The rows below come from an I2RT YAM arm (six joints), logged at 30 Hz.
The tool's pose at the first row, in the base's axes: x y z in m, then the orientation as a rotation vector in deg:
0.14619, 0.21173, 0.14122, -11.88, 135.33, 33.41
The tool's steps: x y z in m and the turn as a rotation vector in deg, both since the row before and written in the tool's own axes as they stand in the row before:
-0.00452, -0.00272, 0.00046, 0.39, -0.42, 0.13
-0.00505, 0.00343, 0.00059, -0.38, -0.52, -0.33
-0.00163, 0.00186, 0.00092, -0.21, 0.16, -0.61
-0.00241, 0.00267, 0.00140, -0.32, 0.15, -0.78
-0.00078, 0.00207, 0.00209, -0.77, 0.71, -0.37
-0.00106, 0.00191, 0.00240, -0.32, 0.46, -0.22
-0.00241, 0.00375, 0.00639, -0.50, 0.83, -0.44
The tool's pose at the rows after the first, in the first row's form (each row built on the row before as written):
0.15067, 0.20949, 0.14293, -11.41, 135.05, 33.00
0.15380, 0.21274, 0.14709, -11.79, 134.38, 33.28
0.15500, 0.21479, 0.14823, -12.65, 134.34, 33.24
0.15679, 0.21780, 0.14986, -13.75, 134.22, 33.24
0.15793, 0.22062, 0.14973, -14.78, 134.63, 33.98
0.15946, 0.22347, 0.14952, -15.34, 134.94, 34.26
0.16362, 0.22992, 0.14820, -16.38, 135.50, 34.64

